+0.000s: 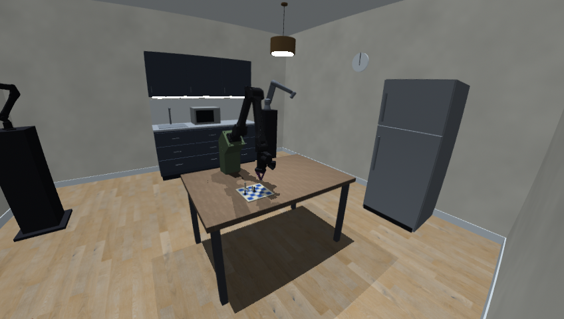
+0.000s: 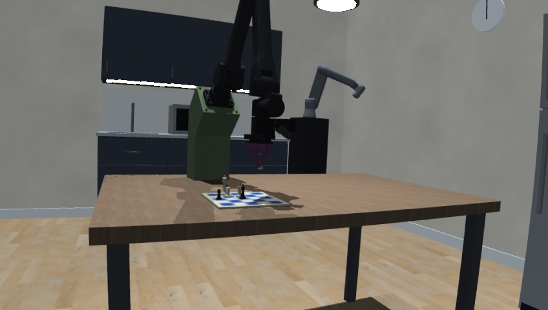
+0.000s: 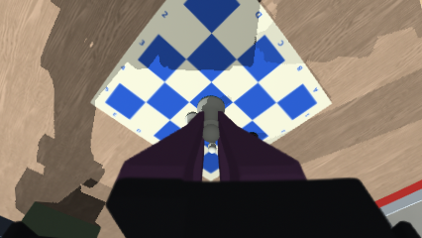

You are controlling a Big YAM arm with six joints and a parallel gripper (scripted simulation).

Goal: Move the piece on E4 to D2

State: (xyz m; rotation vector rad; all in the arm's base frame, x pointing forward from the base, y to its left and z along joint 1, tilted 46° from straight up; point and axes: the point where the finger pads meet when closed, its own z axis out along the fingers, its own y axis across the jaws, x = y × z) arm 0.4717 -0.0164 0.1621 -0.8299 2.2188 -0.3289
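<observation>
My hand is 4 cm past the chessboard, 3 cm to the left of it and 11 cm above it. From my hand the other things lie so: tall white piece 12 cm behind, 7 cm to the right, 8 cm below.
</observation>
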